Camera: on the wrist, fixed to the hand. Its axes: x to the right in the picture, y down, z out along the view.
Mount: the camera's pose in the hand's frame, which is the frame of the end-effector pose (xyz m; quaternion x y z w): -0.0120 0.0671 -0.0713 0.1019 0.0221 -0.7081 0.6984
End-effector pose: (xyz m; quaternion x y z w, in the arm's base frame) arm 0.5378 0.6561 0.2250 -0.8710 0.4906 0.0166 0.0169
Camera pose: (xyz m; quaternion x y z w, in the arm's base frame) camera 0.4751 0.6283 0.2959 -0.9544 -0.2721 -0.0696 0.1015
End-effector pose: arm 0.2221 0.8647 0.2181 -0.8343 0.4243 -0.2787 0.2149
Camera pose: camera 0.1307 0.8292 0.2284 -0.8551 -0.3181 -0.4085 0.0284
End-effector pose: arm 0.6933 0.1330 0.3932 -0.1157 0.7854 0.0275 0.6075
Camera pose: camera 0.6141 0.1869 0.4168 -0.5756 0.4828 -0.4935 0.4382
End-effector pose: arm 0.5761 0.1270 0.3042 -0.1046 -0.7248 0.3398 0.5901
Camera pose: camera 0.6288 0.1968 0.2586 0.4928 -0.5326 -0.1090 0.6794
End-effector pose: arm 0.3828 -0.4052 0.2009 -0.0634 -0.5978 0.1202 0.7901
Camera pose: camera 0.4405 -0.3407 0.1536 0.4568 -0.4327 -0.4160 0.6565
